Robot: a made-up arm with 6 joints.
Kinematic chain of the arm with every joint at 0, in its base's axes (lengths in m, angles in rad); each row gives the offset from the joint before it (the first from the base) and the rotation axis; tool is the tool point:
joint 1: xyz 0 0 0.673 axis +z
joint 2: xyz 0.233 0 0 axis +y
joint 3: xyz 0 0 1.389 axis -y
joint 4: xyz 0 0 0.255 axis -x
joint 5: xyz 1.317 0 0 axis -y
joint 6: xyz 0.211 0 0 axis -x
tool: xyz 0 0 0
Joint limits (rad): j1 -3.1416..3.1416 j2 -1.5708..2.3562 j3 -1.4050..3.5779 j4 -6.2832..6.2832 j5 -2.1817..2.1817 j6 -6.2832..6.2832
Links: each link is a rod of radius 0.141 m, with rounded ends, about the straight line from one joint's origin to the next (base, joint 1, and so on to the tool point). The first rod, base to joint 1, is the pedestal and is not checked.
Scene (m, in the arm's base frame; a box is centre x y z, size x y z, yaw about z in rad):
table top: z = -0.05
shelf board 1: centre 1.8 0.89 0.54 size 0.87 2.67 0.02 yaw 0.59
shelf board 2: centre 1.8 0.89 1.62 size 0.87 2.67 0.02 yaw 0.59
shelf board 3: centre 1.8 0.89 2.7 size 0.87 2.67 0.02 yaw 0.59
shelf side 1: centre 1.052 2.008 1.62 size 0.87 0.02 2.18 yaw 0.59
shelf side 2: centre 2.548 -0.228 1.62 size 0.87 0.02 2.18 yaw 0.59
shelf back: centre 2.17 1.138 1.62 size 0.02 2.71 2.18 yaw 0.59
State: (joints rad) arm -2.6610 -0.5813 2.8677 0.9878 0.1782 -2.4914
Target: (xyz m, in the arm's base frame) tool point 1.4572 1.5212 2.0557
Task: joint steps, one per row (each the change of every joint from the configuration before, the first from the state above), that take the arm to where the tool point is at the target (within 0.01 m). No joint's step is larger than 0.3 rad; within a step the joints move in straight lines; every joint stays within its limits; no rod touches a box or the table.
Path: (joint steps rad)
1: -0.0188 0.1481 0.2014 -0.0036 0.0235 0.0000
2: -0.0189 0.1480 0.2013 -0.0036 0.0235 0.0000
3: -0.0188 0.1481 0.2014 -0.0036 0.0235 0.0000
4: 0.2871 0.1103 -0.2111 0.0004 -0.0509 0.0000
5: 0.2871 0.1104 -0.2112 0.0005 -0.0509 0.0000
6: -0.0610 -0.2355 -0.2896 0.0041 -0.0159 0.0000
7: -0.0611 -0.2356 -0.2896 0.0040 -0.0159 0.0000
8: -0.0610 -0.2355 -0.2896 0.0041 -0.0160 0.0000

